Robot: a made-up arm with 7 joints.
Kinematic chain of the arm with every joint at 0, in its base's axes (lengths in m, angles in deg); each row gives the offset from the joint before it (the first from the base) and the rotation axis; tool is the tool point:
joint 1: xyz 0 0 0.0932 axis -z
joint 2: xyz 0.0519 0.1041 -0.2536 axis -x
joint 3: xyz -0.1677 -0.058 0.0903 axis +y
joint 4: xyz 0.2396 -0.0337 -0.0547 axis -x
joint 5: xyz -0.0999 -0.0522 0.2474 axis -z
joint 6: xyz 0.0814 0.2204 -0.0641 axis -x
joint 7: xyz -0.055 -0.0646 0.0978 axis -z
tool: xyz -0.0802 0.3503 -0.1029
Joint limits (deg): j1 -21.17..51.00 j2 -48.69..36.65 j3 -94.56..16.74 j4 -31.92..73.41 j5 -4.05..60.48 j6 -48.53..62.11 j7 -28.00..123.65
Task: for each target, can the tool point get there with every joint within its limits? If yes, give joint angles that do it. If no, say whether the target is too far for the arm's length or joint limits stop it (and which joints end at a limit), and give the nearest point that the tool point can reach.
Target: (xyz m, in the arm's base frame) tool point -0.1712 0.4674 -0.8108
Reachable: no: joint limits stop it (at a limit: joint 1, joint 3, joint 4) | nearest point -0.1135 0.3291 -0.5632 | short by 0.289 m
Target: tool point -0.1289 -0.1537 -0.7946
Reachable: no: joint limits stop it (at a limit: joint 1, joint 2, joint 3, joint 4, joint 5) | nearest point -0.0999 -0.0236 -0.5799 | short by 0.253 m
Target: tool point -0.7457 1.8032 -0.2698
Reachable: no: too far | nearest point -0.2795 0.6757 -0.0019 | short by 1.249 m
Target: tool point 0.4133 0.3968 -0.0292
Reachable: yes | joints 40.14 27.74 -11.86 3.75 20.95 -22.71 -6.64
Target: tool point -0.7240 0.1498 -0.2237
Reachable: no: joint limits stop it (at a limit: joint 1, joint 2, joint 3, joint 5) | nearest point -0.6137 0.1509 -0.1592 | short by 0.128 m
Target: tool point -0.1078 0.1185 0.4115
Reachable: yes | joints -12.81 -24.69 -63.01 -4.53 45.45 -0.53 -13.57
